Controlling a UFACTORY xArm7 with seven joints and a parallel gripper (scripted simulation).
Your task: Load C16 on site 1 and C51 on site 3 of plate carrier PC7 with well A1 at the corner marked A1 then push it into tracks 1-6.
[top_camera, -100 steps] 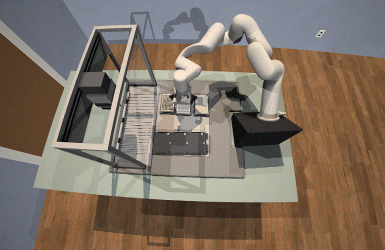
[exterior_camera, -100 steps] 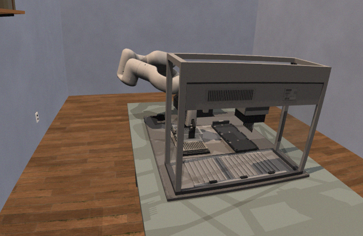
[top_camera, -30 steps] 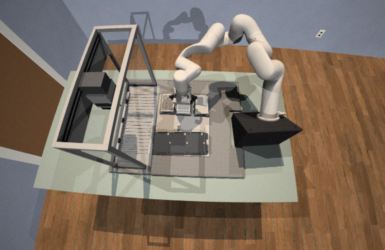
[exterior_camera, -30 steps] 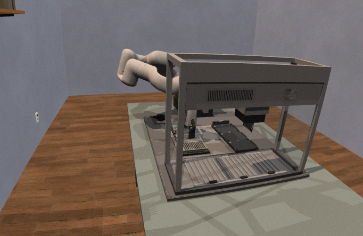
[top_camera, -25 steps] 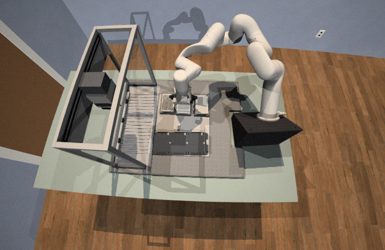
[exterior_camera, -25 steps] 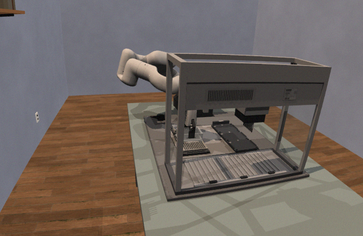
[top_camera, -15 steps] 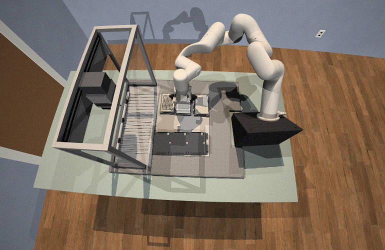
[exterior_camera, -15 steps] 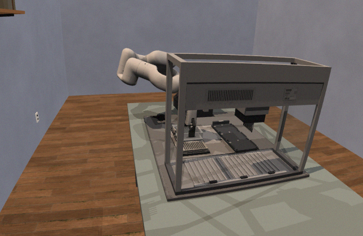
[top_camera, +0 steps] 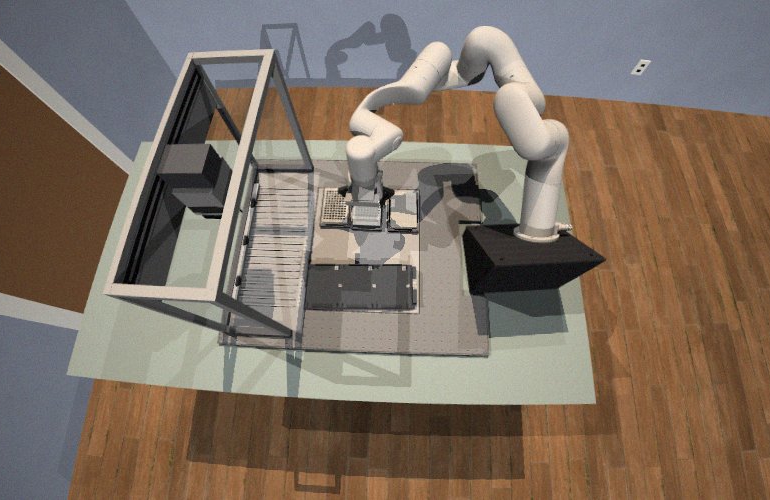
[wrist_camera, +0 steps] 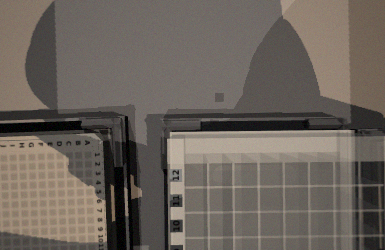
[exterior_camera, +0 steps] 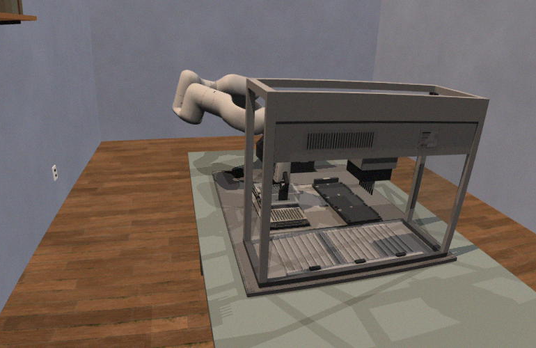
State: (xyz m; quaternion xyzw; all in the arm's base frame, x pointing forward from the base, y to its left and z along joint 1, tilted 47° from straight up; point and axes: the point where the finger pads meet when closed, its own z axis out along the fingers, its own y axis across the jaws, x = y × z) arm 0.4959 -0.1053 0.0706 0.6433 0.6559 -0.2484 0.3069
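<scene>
My gripper is now 50 mm above the nest S2. Round my hand: dark plate carrier PC7 (260 mm to the left, 40 mm below, 10 mm ahead); dark nest S1 (120 mm behind, 50 mm below).
</scene>
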